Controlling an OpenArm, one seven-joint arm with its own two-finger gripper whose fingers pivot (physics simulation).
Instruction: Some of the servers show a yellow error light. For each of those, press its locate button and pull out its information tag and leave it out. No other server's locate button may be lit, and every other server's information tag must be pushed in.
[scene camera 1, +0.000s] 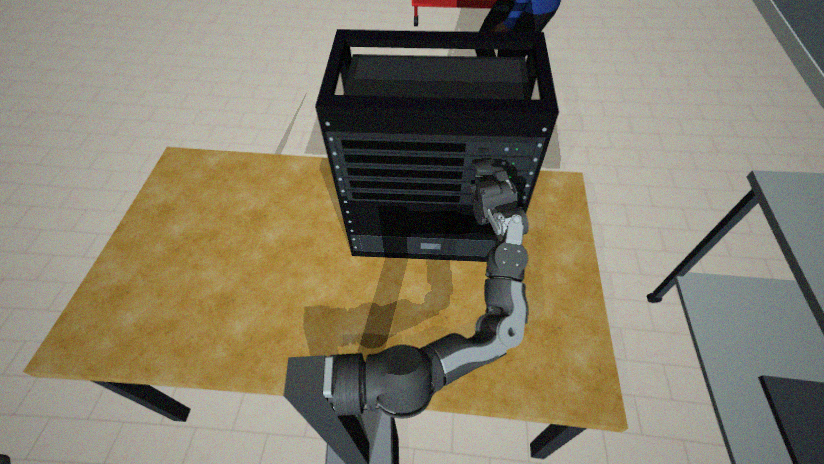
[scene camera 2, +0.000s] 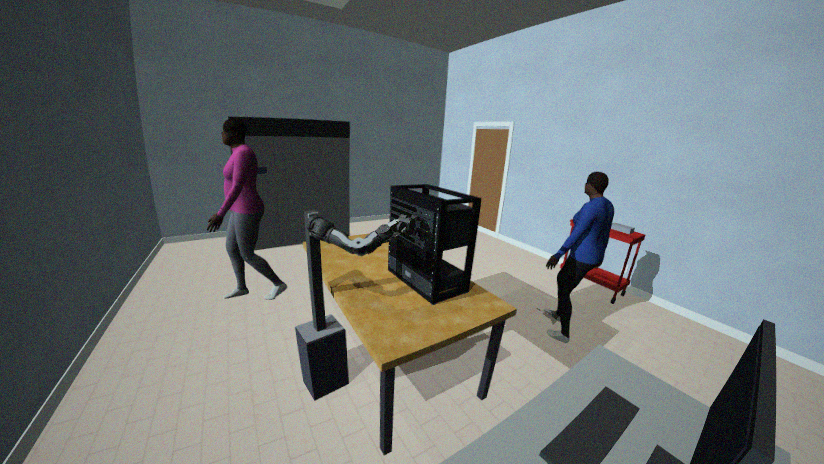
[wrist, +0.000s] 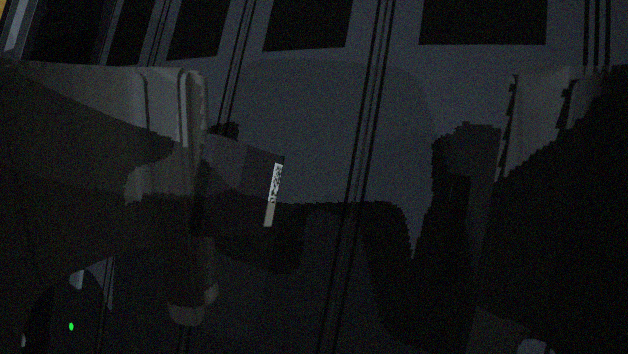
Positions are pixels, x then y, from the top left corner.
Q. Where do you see the gripper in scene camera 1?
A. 481, 173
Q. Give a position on a black server rack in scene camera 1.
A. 400, 141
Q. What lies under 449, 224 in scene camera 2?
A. A black server rack.
